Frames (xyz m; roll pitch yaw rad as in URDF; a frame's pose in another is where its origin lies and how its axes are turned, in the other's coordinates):
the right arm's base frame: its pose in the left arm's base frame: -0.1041 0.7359 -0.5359 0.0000 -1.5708 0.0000
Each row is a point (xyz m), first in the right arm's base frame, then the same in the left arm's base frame.
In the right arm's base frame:
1: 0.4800 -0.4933 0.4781
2: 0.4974 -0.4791 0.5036
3: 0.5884 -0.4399 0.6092
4: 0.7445 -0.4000 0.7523
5: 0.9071 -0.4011 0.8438
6: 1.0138 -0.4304 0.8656
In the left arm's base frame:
1: -0.5822 0.2426 -0.0559
2: -0.6077 0.2568 -0.0385
3: -0.7133 0.2960 0.0525
4: -0.8564 0.3359 0.2086
5: -0.9479 0.3348 0.3712
6: -0.9697 0.3055 0.4779

